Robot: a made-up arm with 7 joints. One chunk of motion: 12 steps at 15 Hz.
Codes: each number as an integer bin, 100 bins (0 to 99) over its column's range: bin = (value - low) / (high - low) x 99, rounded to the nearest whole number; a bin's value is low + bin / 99 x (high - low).
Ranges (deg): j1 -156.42..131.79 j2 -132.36..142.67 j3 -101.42..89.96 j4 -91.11..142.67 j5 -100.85..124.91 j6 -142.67..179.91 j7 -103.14..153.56
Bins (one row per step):
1: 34 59 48 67 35 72 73
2: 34 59 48 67 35 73 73
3: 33 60 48 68 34 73 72
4: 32 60 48 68 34 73 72
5: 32 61 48 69 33 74 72
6: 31 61 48 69 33 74 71
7: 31 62 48 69 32 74 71
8: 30 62 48 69 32 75 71
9: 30 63 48 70 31 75 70
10: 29 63 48 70 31 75 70
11: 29 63 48 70 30 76 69
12: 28 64 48 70 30 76 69
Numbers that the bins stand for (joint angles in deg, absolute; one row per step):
1: -57.44 31.55 -8.63 67.10 -21.04 91.93 86.14
2: -57.44 31.55 -8.63 67.10 -21.04 95.19 86.14
3: -60.35 34.32 -8.63 69.47 -23.32 95.19 83.55
4: -63.26 34.32 -8.63 69.47 -23.32 95.19 83.55
5: -63.26 37.10 -8.63 71.83 -25.60 98.45 83.55
6: -66.17 37.10 -8.63 71.83 -25.60 98.45 80.96
7: -66.17 39.88 -8.63 71.83 -27.88 98.45 80.96
8: -69.08 39.88 -8.63 71.83 -27.88 101.71 80.96
9: -69.08 42.66 -8.63 74.19 -30.16 101.71 78.37
10: -71.99 42.66 -8.63 74.19 -30.16 101.71 78.37
11: -71.99 42.66 -8.63 74.19 -32.44 104.97 75.77
12: -74.91 45.44 -8.63 74.19 -32.44 104.97 75.77

